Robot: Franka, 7 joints.
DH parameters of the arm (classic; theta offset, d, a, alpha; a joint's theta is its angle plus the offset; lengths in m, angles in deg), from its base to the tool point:
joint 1: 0 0.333 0 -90
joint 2: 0 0 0 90
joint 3: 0 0.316 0.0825 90
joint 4: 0 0 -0.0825 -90
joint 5: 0 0.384 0 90
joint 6: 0 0 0.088 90
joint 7: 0 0.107 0 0
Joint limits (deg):
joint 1: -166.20..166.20
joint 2: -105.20..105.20
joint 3: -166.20..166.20
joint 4: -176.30..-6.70
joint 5: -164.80..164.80
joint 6: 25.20..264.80
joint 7: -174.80..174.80
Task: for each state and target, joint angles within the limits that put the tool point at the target. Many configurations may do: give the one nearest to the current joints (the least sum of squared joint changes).
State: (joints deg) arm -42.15 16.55 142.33 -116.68 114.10 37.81 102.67
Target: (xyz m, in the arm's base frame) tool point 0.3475 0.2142 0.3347
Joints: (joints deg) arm -88.29 -7.07 101.64 -152.61 113.51 55.94 102.67
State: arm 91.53 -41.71 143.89 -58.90 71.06 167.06 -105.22
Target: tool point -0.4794 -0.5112 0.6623
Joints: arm 84.32 -29.55 135.13 -72.90 75.04 174.89 -105.22
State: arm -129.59 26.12 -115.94 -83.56 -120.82 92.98 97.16
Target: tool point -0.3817 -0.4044 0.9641
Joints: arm -105.16 51.13 -114.66 -41.57 -130.80 107.36 97.16
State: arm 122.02 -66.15 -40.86 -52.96 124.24 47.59 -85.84
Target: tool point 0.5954 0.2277 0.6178
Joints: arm 164.73 -84.44 -73.58 -79.27 121.81 49.02 -85.84
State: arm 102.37 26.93 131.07 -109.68 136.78 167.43 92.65
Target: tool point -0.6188 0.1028 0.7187
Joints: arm 103.29 44.11 102.17 -81.63 132.85 157.55 92.65
